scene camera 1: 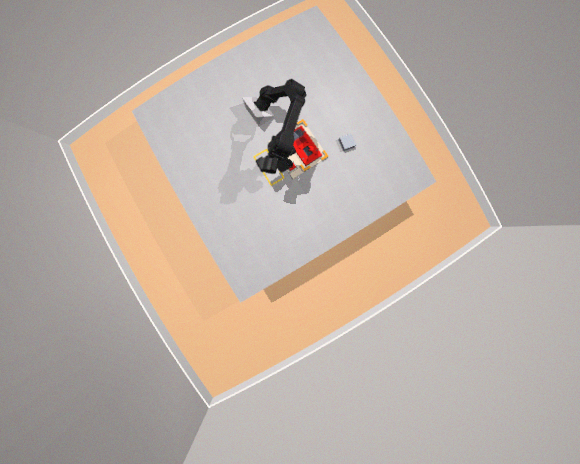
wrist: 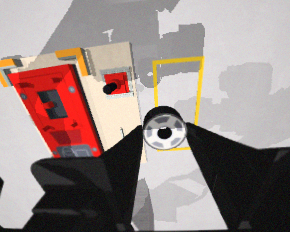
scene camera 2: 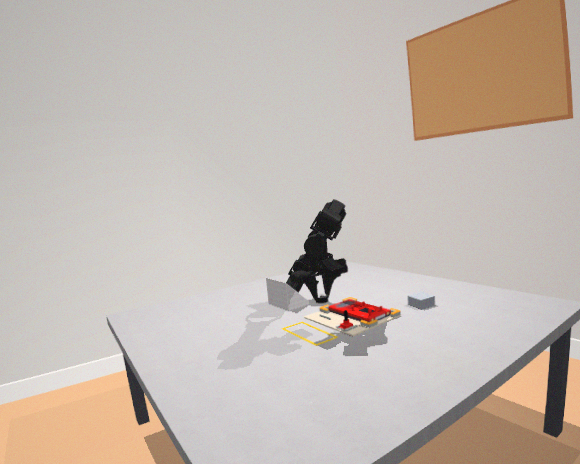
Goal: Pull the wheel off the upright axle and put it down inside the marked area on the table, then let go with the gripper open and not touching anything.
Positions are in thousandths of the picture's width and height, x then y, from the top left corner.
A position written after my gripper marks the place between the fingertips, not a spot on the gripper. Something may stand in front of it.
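Observation:
Scene camera 2: my gripper (scene camera 2: 554, 643), red fixture (scene camera 2: 622, 671). Wrist view: gripper (wrist: 564, 554), carrying a wheel (wrist: 591, 593).

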